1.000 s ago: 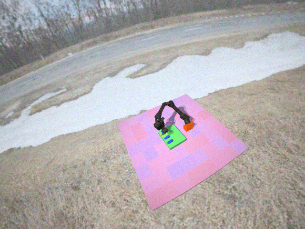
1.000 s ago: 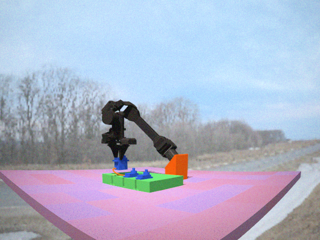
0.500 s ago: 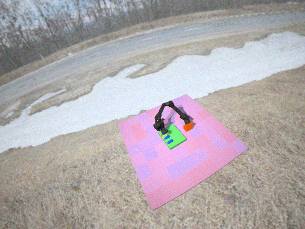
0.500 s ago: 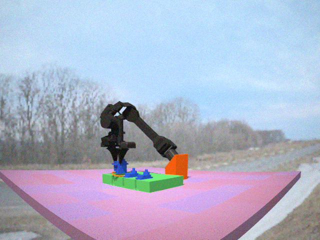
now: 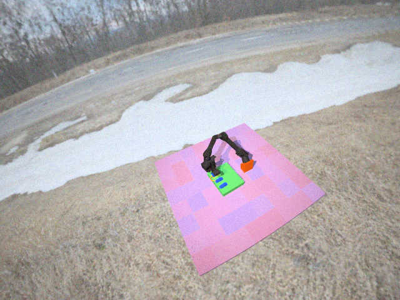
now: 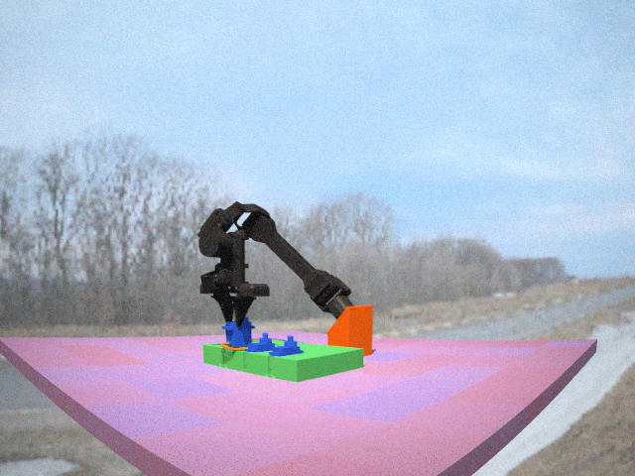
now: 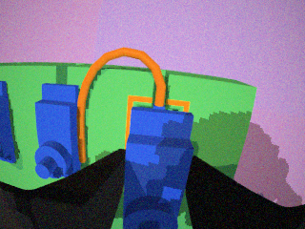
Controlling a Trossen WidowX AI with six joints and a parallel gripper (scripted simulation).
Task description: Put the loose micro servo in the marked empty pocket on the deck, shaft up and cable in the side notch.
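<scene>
The green deck is 130 mm behind my gripper tip, 70 mm to the left of it and 70 mm below it.
</scene>
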